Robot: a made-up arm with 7 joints. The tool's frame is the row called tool.
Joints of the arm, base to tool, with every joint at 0 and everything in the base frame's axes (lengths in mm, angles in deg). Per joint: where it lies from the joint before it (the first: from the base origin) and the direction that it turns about. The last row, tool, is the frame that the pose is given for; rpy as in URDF.
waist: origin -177 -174 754 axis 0.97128 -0.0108 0.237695
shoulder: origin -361 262 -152 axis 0.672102 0.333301 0.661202
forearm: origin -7 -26 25 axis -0.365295 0.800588 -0.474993
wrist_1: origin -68 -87 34 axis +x
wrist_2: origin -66 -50 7 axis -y
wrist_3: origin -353 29 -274 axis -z
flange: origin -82 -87 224 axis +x
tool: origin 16 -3 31 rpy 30.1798 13.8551 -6.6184
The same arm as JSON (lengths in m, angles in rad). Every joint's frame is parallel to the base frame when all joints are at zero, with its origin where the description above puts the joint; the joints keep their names.
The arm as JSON. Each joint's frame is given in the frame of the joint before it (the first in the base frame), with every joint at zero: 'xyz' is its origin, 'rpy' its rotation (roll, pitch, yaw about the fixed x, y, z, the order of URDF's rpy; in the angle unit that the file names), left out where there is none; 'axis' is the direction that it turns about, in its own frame. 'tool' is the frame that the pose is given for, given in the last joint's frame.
{"units": {"length": "m", "angle": "rad"}, "joints": [
  {"name": "waist", "type": "revolute", "origin": {"xyz": [-0.177, -0.174, 0.754]}, "axis": [0.97128, -0.0108, 0.237695]},
  {"name": "shoulder", "type": "revolute", "origin": {"xyz": [-0.361, 0.262, -0.152]}, "axis": [0.672102, 0.333301, 0.661202]},
  {"name": "forearm", "type": "revolute", "origin": {"xyz": [-0.007, -0.026, 0.025]}, "axis": [-0.365295, 0.800588, -0.474993]},
  {"name": "wrist_1", "type": "revolute", "origin": {"xyz": [-0.068, -0.087, 0.034]}, "axis": [1.0, 0.0, 0.0]},
  {"name": "wrist_2", "type": "revolute", "origin": {"xyz": [-0.066, -0.05, 0.007]}, "axis": [0.0, -1.0, 0.0]},
  {"name": "wrist_3", "type": "revolute", "origin": {"xyz": [-0.353, 0.029, -0.274]}, "axis": [0.0, 0.0, -1.0]},
  {"name": "flange", "type": "revolute", "origin": {"xyz": [-0.082, -0.087, 0.224]}, "axis": [1.0, 0.0, 0.0]}
], "tool": {"origin": {"xyz": [0.016, -0.003, 0.031], "rpy": [0.5267, 0.2418, -0.1155]}}}

